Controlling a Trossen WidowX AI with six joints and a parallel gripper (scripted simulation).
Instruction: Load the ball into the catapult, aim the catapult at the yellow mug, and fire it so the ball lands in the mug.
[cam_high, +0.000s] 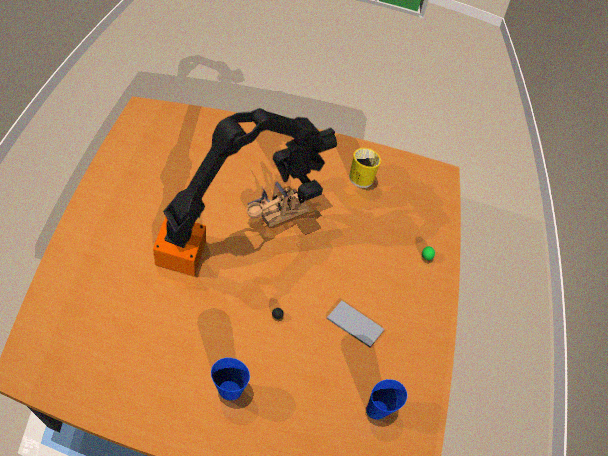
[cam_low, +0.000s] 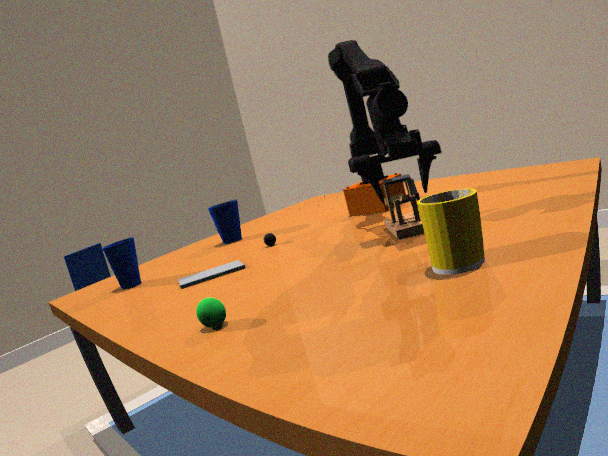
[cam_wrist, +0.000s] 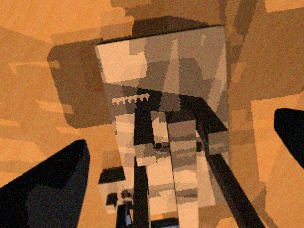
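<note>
Now: gripper tip 380 mm to the left of the small black ball, 80 mm short of it and 50 mm above it. From my gripper tip the other things lie so: wooden catapult 60 mm behind, 50 mm to the right, 20 mm below; then flat grey slab 330 mm to the right, 290 mm ahead, 70 mm below; then yellow mug 210 mm to the left, 180 mm ahead, 40 mm below.
</note>
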